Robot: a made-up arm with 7 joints. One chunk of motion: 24 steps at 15 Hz.
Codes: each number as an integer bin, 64 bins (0 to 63) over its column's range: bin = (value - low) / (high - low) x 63, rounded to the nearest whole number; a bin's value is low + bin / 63 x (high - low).
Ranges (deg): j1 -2.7..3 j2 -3.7..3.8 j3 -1.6..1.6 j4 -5.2..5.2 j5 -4..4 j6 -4.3..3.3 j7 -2.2..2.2
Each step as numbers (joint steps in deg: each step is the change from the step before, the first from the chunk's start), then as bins.
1 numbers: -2.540 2.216 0.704 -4.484 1.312 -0.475 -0.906
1 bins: 2 50 45 4 42 32 19
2 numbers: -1.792 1.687 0.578 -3.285 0.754 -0.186 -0.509
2 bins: 10 45 43 12 37 34 24
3 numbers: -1.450 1.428 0.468 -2.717 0.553 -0.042 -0.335
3 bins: 14 43 41 15 36 35 27
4 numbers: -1.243 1.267 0.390 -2.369 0.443 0.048 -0.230
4 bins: 16 42 39 17 35 36 28
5 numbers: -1.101 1.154 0.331 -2.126 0.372 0.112 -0.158
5 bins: 18 41 38 19 34 37 29
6 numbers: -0.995 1.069 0.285 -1.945 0.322 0.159 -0.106
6 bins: 19 40 37 20 34 37 30
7 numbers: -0.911 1.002 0.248 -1.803 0.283 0.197 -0.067
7 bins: 20 39 36 21 34 37 31
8 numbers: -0.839 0.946 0.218 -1.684 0.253 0.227 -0.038
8 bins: 21 39 36 21 33 38 31
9 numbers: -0.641 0.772 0.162 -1.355 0.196 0.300 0.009
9 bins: 23 38 35 23 33 38 32
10 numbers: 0.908 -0.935 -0.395 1.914 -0.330 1.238 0.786
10 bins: 40 23 24 43 29 46 43
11 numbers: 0.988 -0.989 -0.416 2.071 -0.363 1.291 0.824
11 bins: 41 23 23 44 29 46 43
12 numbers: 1.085 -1.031 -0.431 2.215 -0.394 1.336 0.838
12 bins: 42 22 23 45 28 47 43
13 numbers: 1.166 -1.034 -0.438 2.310 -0.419 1.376 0.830
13 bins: 43 22 23 45 28 47 43
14 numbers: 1.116 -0.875 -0.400 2.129 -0.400 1.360 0.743
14 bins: 42 24 24 44 28 47 42
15 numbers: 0.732 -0.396 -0.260 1.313 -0.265 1.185 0.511
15 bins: 38 28 26 39 29 45 39
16 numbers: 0.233 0.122 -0.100 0.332 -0.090 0.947 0.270
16 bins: 32 32 30 34 31 43 35
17 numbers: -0.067 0.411 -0.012 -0.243 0.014 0.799 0.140
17 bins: 29 35 31 30 32 42 34
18 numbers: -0.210 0.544 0.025 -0.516 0.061 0.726 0.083
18 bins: 28 36 32 28 32 42 33
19 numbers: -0.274 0.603 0.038 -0.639 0.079 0.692 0.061
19 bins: 27 36 32 28 32 41 32
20 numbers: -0.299 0.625 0.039 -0.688 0.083 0.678 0.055
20 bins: 27 36 32 27 32 41 32
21 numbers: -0.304 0.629 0.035 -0.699 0.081 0.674 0.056
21 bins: 26 36 32 27 32 41 32
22 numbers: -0.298 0.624 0.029 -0.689 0.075 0.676 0.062
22 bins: 27 36 32 27 32 41 32
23 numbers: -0.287 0.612 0.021 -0.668 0.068 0.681 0.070
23 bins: 27 36 32 27 32 41 33
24 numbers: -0.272 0.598 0.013 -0.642 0.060 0.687 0.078
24 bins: 27 36 32 28 32 41 33
